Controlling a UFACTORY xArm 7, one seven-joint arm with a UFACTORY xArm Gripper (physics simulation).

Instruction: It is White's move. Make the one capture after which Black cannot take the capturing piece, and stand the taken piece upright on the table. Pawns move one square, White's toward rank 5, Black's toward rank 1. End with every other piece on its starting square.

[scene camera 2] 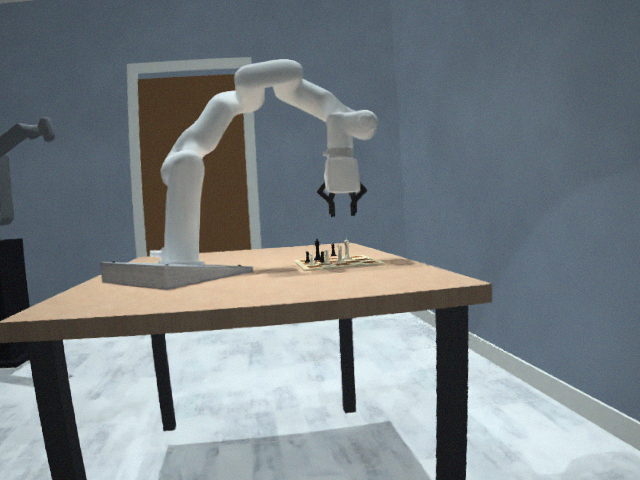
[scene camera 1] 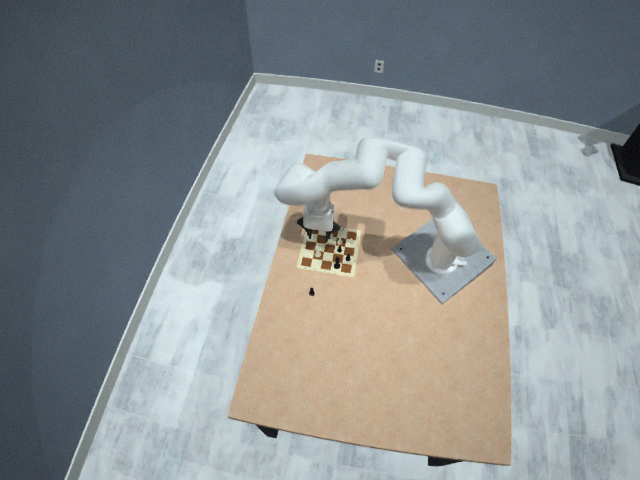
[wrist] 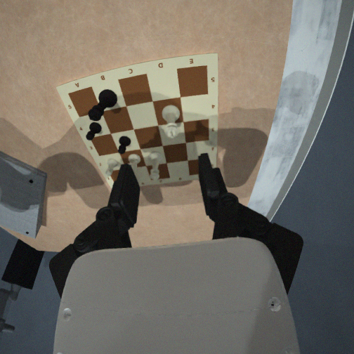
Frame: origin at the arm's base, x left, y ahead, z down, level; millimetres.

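Seen in the pictures: gripper, fingertip midpoint: [scene camera 2: 343,216] [scene camera 1: 318,237]; arm's base, link origin: [scene camera 2: 181,264] [scene camera 1: 441,259].
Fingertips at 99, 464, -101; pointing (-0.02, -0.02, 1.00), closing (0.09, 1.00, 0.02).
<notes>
Pixels of each thing's middle, then the offset from my fingertips to it, as dx, dy, dz. "spot": a spot on its surface instead. Level surfaces: height alone.
- board, surface spot: [scene camera 1: 302,267] spot: +66, +45, +126
- tall white piece, body centre: [scene camera 2: 346,248] [scene camera 1: 317,250] -5, +5, +95
- tall black piece, body centre: [scene camera 2: 317,249] [scene camera 1: 337,261] +25, -80, +95
- wooden table, surface height: dz +132
My gripper [scene camera 1: 318,237] [scene camera 2: 343,213] [wrist: 166,171] is open and empty, high above the board [scene camera 1: 302,267] [wrist: 213,75]. A tall white piece [scene camera 1: 318,253] [scene camera 2: 346,249] [wrist: 171,114] stands upright on d4. A black piece [scene camera 1: 311,291] [scene camera 2: 333,250] stands upright on the table off the rank 5 side. The tall black piece [scene camera 1: 337,263] [scene camera 2: 316,249] [wrist: 107,98] stands on b5, and small black pieces stand on a4 [wrist: 94,128] and b3 [wrist: 124,141]. White pieces stand at a2 [wrist: 113,164], b2 [wrist: 134,159] and c2 [wrist: 154,159]; the left finger is close to them in the wrist view.
The board lies on the wooden table [scene camera 1: 392,356] [scene camera 2: 248,302], near one edge. The arm's grey base plate [scene camera 1: 418,281] [scene camera 2: 134,273] [wrist: 20,195] is on the board's A-file side. The arm reaches over the table from there.
</notes>
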